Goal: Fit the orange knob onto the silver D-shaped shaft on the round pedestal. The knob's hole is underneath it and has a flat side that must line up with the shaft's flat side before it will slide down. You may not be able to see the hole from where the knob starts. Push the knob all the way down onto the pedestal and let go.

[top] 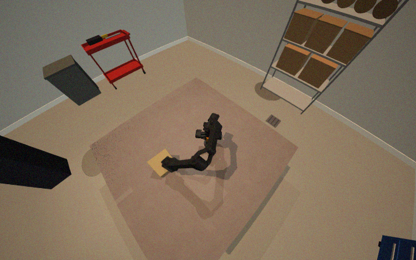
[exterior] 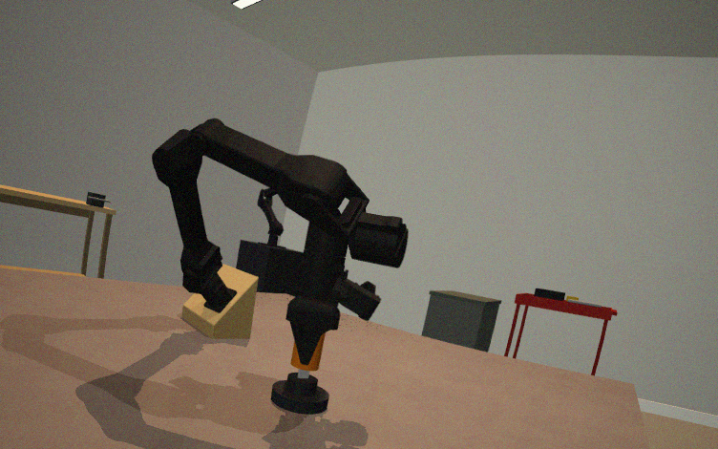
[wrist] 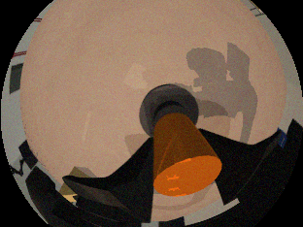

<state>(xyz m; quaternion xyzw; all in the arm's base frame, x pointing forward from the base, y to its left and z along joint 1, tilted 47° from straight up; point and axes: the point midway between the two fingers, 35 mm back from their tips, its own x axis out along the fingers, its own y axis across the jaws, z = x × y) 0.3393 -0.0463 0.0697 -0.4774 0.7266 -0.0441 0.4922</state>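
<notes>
Right now my gripper tip is 30 mm below the orange knob. Round my gripper tip: round black pedestal (40 mm below).
</notes>
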